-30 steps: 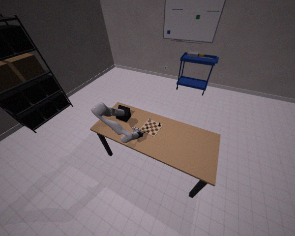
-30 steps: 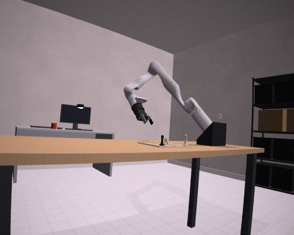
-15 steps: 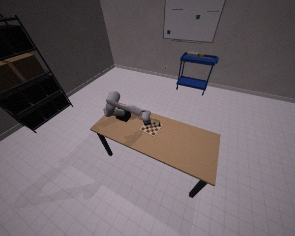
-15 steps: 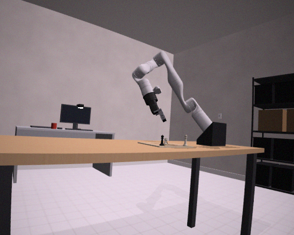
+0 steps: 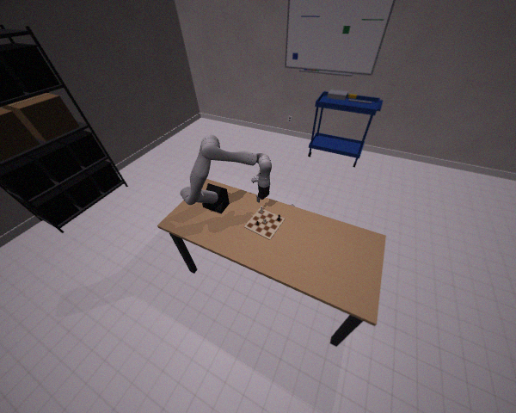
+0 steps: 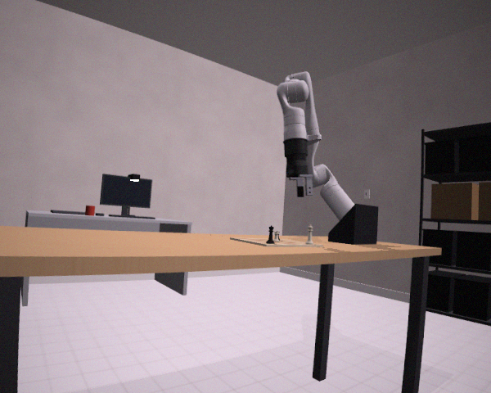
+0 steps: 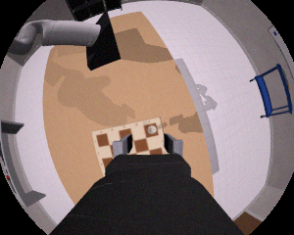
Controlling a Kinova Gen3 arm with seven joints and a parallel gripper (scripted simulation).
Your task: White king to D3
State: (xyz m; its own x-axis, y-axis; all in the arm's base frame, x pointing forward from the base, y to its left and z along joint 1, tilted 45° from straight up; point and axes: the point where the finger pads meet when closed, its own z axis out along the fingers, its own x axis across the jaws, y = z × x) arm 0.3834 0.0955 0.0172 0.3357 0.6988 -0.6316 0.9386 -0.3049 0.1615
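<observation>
Right now my hand is 140 mm above the white king, 20 mm to the right of it and 10 mm past it. The rest, counted from my hand: chessboard: 170 mm below, 60 mm to the right, 50 mm ahead.
</observation>
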